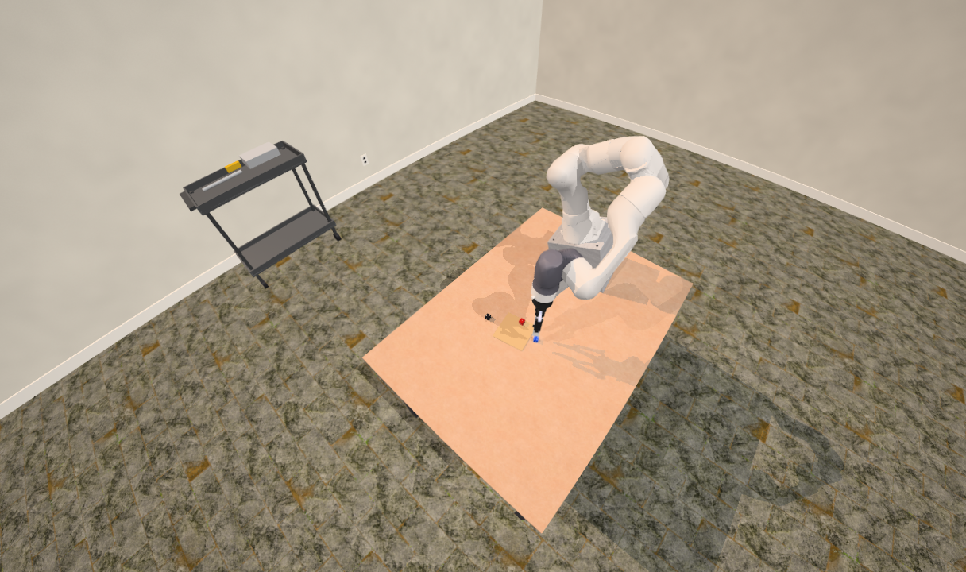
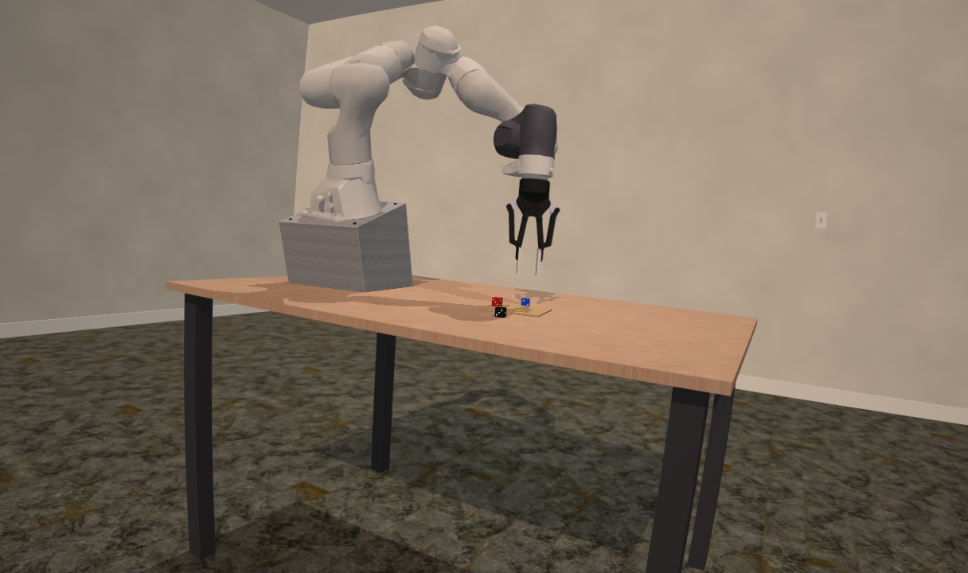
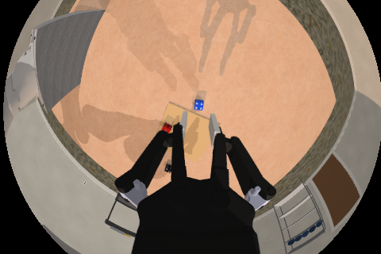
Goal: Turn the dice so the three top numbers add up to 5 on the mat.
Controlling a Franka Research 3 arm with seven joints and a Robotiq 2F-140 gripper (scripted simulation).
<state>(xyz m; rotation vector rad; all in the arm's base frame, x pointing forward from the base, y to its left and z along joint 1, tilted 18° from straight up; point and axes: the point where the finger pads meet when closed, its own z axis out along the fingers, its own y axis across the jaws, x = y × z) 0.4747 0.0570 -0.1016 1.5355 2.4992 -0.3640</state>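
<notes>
Now: the blue die 10 cm below my hand and 1 cm to the left of it. From my hand the other things lie so: black die 22 cm to the right, 10 cm below, 3 cm ahead; tan mat 11 cm below, 9 cm to the right, 1 cm ahead; red die 10 cm below, 9 cm to the right, 4 cm behind.
</notes>
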